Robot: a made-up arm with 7 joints. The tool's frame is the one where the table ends. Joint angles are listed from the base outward.
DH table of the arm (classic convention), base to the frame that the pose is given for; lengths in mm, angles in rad. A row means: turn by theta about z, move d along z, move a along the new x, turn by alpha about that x. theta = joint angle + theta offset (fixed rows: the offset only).
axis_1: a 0, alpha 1.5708, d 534, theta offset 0
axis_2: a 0, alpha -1.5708, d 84, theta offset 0
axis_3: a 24, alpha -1.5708, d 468, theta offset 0
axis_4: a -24, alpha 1.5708, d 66, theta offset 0
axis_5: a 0, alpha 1.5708, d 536, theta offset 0
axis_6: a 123, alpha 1.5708, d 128, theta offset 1.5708
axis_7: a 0, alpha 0, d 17, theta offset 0
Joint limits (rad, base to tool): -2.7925..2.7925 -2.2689..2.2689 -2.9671..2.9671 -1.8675..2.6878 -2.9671..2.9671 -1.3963..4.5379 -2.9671..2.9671
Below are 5 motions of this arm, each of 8 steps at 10 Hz.
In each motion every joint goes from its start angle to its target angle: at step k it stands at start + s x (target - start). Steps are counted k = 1, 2, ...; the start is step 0. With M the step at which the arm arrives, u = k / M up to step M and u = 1 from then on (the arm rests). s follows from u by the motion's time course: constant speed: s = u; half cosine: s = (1 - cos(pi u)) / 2; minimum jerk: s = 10 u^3 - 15 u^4 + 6 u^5.
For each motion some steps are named. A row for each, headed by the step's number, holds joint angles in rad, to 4 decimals.
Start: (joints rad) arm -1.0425 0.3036 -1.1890 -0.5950 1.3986 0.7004 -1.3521
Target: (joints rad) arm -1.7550 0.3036 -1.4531 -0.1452 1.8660 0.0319 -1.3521
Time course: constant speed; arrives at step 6
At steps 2, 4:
2: -1.2800 0.3036 -1.2770 -0.4451 1.5544 0.4776 -1.3521
4: -1.5175 0.3036 -1.3651 -0.2951 1.7102 0.2547 -1.3521

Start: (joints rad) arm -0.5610 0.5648 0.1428 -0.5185 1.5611 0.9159 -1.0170
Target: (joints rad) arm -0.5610 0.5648 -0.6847 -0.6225 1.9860 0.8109 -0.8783
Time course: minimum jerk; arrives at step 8
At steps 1, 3, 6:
1: -0.5610 0.5648 0.1295 -0.5202 1.5679 0.9142 -1.0148
3: -0.5610 0.5648 -0.0849 -0.5471 1.6780 0.8870 -0.9788
6: -0.5610 0.5648 -0.5990 -0.6117 1.9420 0.8218 -0.8927

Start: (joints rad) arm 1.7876 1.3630 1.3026 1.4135 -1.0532 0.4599 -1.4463
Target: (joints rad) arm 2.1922 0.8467 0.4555 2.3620 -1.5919 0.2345 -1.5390
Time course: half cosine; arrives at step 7
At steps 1, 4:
1: 1.8076 1.3374 1.2607 1.4605 -1.0799 0.4487 -1.4509
4: 2.0349 1.0474 0.7848 1.9933 -1.3825 0.3221 -1.5030

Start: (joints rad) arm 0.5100 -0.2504 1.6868 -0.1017 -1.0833 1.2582 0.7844
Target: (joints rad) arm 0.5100 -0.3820 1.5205 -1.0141 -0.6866 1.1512 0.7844
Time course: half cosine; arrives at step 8
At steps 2, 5, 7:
2: 0.5100 -0.2697 1.6624 -0.2353 -1.0252 1.2425 0.7844
5: 0.5100 -0.3414 1.5718 -0.7325 -0.8090 1.1842 0.7844
7: 0.5100 -0.3770 1.5268 -0.9794 -0.7017 1.1553 0.7844

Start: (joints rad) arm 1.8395 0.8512 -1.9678 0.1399 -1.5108 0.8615 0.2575
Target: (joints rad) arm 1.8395 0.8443 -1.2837 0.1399 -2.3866 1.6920 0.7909
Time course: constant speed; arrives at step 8
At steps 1, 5, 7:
1: 1.8395 0.8503 -1.8823 0.1399 -1.6203 0.9653 0.3242
5: 1.8395 0.8469 -1.5402 0.1399 -2.0582 1.3806 0.5909
7: 1.8395 0.8452 -1.3692 0.1399 -2.2771 1.5882 0.7242

